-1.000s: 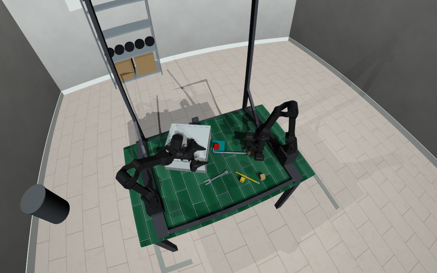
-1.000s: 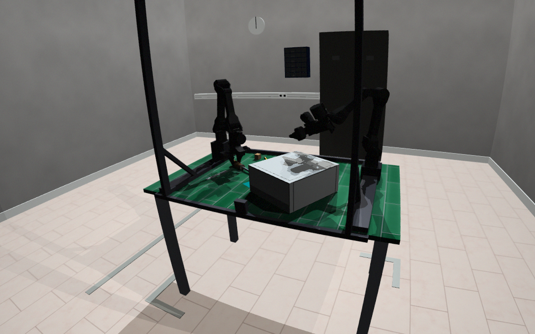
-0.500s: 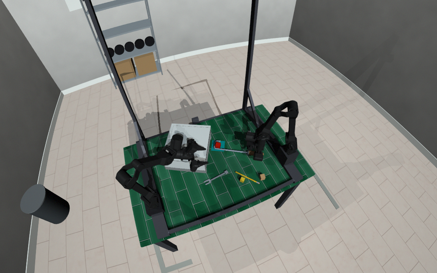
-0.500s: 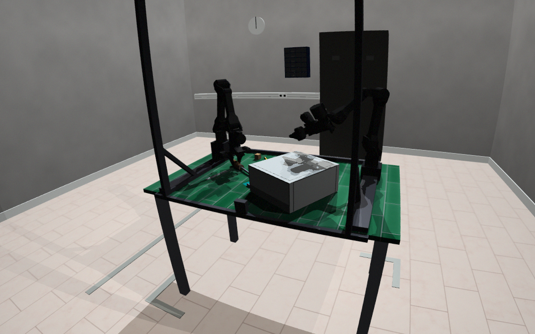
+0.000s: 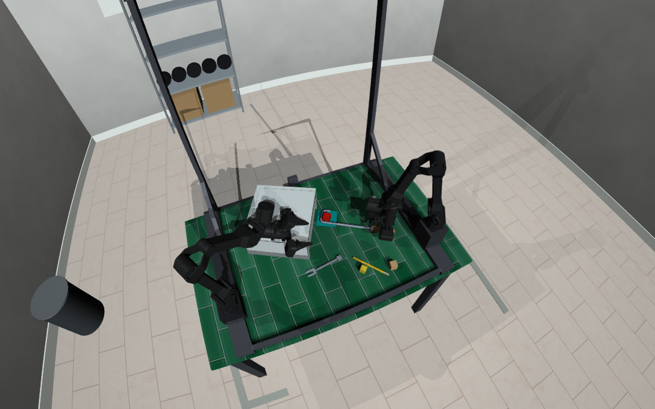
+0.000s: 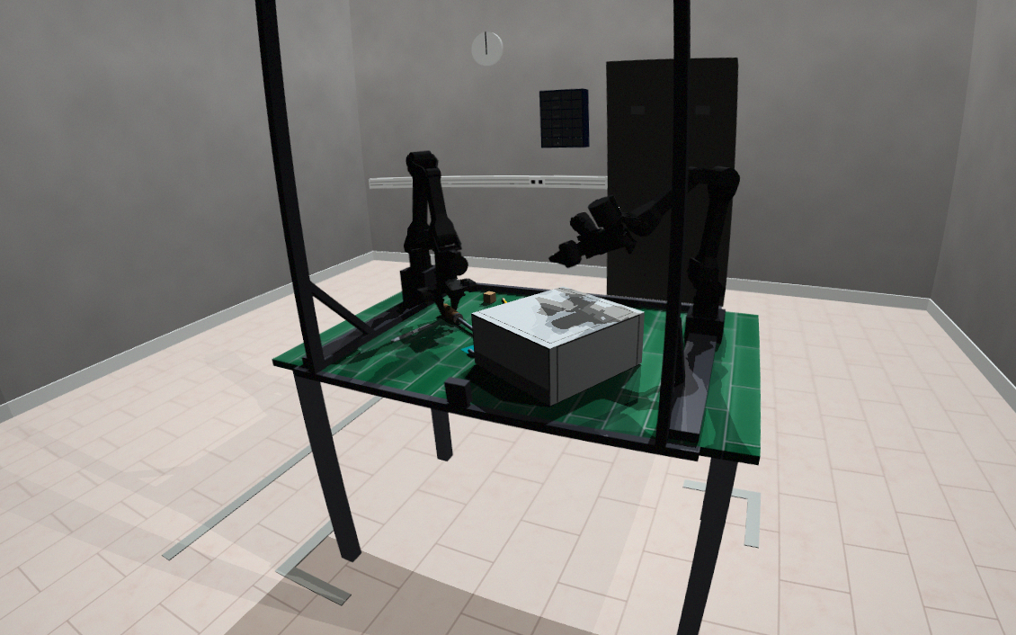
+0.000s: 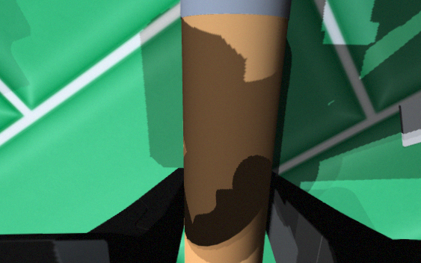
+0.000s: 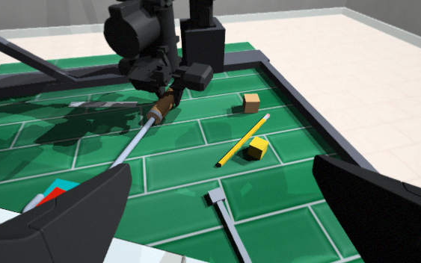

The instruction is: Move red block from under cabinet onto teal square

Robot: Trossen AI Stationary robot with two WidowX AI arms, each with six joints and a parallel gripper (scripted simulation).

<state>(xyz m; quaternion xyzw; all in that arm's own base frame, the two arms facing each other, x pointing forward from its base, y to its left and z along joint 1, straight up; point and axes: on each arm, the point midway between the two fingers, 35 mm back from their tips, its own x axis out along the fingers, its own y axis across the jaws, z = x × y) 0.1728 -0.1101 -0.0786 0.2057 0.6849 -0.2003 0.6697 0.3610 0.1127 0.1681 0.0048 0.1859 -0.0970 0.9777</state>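
The hook tool is 11 cm behind my left hand, 10 cm to the right of it and 2 cm below it. The rest, counted from my left hand: flat metal strip (15 cm behind, 4 cm to the left, 4 cm below); brown cube (17 cm ahead, 5 cm to the right, 2 cm below); pencil (14 cm to the right, 13 cm ahead, 3 cm below).
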